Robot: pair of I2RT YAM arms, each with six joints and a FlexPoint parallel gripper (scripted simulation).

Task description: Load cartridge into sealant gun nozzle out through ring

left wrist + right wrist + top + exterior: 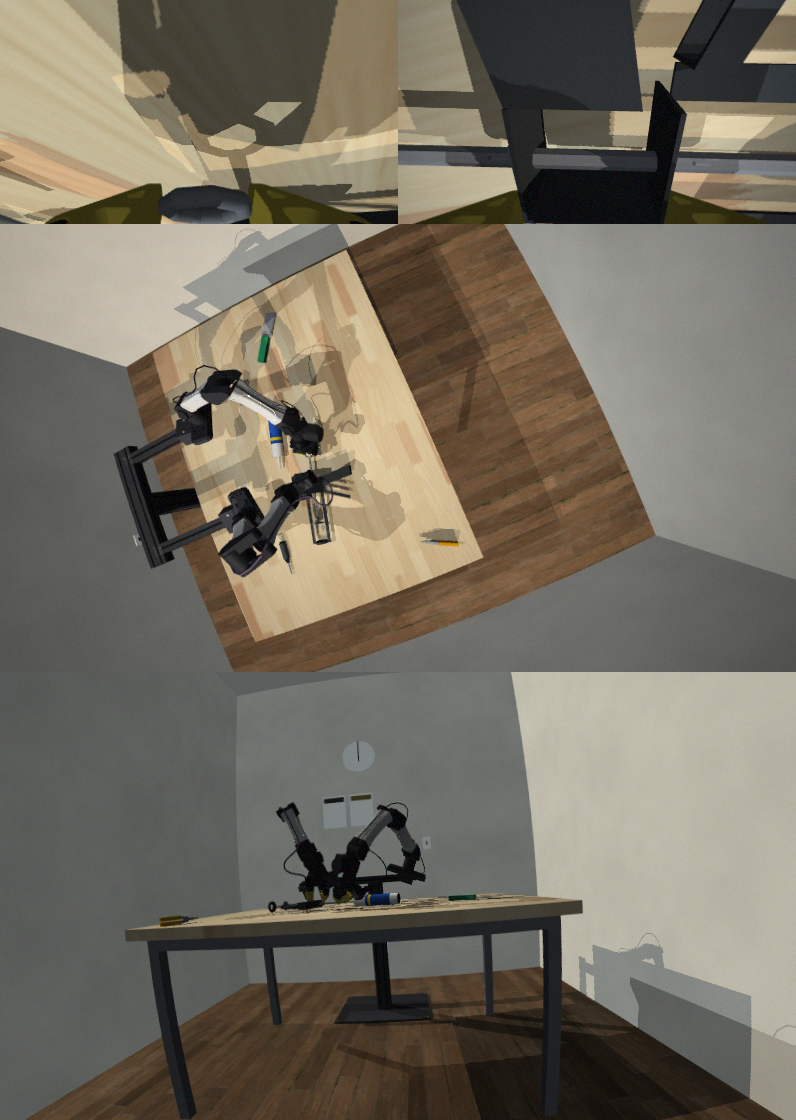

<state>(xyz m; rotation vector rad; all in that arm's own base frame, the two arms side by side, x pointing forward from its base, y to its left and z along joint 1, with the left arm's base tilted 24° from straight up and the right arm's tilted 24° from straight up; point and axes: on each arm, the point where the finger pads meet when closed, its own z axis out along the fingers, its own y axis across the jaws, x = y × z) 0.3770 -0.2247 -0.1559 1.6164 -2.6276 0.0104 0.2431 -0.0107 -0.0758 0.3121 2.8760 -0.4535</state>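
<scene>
Now: right hand 1 cm short of the plunger rod, 2 cm to the left of it and 1 cm above it. From my right hand the other things lie so: cartridge: 3 cm behind, 25 cm to the left, 1 cm below; then thumb plate: 2 cm ahead, 2 cm to the left, 1 cm below; then dark screwdriver: 26 cm behind, 22 cm to the right, 3 cm below.
</scene>
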